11 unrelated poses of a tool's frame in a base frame.
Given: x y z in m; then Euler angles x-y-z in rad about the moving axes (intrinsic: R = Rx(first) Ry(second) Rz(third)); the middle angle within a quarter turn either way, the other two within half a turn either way.
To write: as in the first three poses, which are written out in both.
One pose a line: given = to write
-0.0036 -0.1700 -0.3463 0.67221 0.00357 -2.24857 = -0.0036 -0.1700 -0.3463 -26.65 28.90 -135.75
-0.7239 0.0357 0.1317 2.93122 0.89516 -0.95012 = -0.7239 0.0357 0.1317 129.49 -15.90 67.78
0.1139 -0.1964 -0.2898 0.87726 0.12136 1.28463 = 0.1139 -0.1964 -0.2898 24.66 -45.71 66.34
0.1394 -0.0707 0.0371 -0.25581 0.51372 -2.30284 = 0.1394 -0.0707 0.0371 -12.35 -30.40 -132.44
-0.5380 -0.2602 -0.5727 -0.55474 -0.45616 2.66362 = -0.5380 -0.2602 -0.5727 21.16 35.08 166.94
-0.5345 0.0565 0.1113 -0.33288 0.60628 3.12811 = -0.5345 0.0565 0.1113 23.27 -32.28 166.39
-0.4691 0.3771 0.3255 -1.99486 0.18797 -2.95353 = -0.4691 0.3771 0.3255 113.96 -5.44 165.80
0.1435 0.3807 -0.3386 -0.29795 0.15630 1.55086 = 0.1435 0.3807 -0.3386 8.61 17.25 88.82
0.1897 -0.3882 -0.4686 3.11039 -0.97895 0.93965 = 0.1897 -0.3882 -0.4686 129.02 27.66 -68.18
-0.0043 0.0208 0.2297 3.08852 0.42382 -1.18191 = -0.0043 0.0208 0.2297 156.27 -6.12 69.66
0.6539 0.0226 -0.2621 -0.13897 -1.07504 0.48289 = 0.6539 0.0226 -0.2621 -48.21 -45.01 53.42
